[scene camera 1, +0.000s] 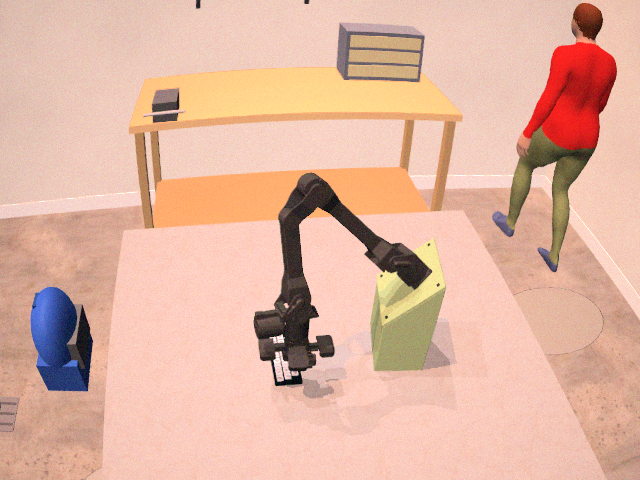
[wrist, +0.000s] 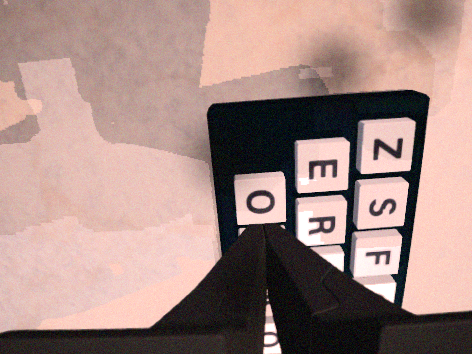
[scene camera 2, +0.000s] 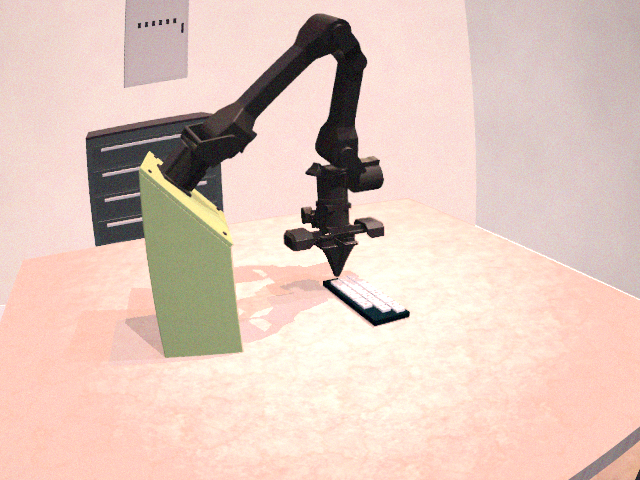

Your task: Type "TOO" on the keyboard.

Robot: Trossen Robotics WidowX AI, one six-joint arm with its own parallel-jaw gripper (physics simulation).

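Places are measured from the arm's base along level axes (x ahead, y left, z up), in millimetres.
Pixels of known places: gripper, between the fingertips: [wrist: 262, 236] [scene camera 2: 336, 276]; arm's base, origin of its link: [scene camera 1: 418, 275] [scene camera 2: 172, 180].
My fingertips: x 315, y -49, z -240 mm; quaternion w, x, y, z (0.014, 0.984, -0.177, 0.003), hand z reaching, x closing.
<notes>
For each thing: its top centre in the pictures, then the offset to it from my fingertips. Level surfaces: height alone.
- dark keyboard, centre of its top: [scene camera 2: 364, 292] [scene camera 1: 283, 351] dx -4, dy -76, dz -13 mm
- O key, centre of its top: [wrist: 260, 202] dx +2, dy +5, dz -13 mm
- E key, centre of its top: [wrist: 323, 168] dx +25, dy +8, dz -13 mm
- R key, centre of its top: [wrist: 322, 224] dx +19, dy -12, dz -13 mm
- Z key, centre of its top: [wrist: 387, 148] dx +47, dy +6, dz -13 mm
- S key, centre of its top: [wrist: 382, 206] dx +40, dy -14, dz -13 mm
- F key, centre of its top: [wrist: 377, 257] dx +33, dy -33, dz -13 mm
- table, height of its surface: dz -31 mm
The dark keyboard [scene camera 1: 289, 382] [scene camera 2: 388, 316] [wrist: 260, 125] with white keys lies flat on the table. In the wrist view the O key [wrist: 260, 199] is at the upper left of the keys, with its letter turned sideways. My gripper [scene camera 2: 337, 275] [wrist: 262, 236] is shut and empty, pointing down. Its tips overlap the lower edge of the O key in the wrist view and stand over one end of the keyboard in scene camera 2. I cannot tell whether they touch a key. The fingers hide the key below O and several others. The T key does not show in the wrist view.
The E key [wrist: 321, 165], R key [wrist: 321, 220], Z key [wrist: 385, 146], S key [wrist: 381, 202] and F key [wrist: 376, 253] stand right of the O key in the wrist view. The green pedestal [scene camera 1: 405, 335] [scene camera 2: 193, 289] carries the arm's base on the table [scene camera 1: 206, 439] [scene camera 2: 310, 413].
</notes>
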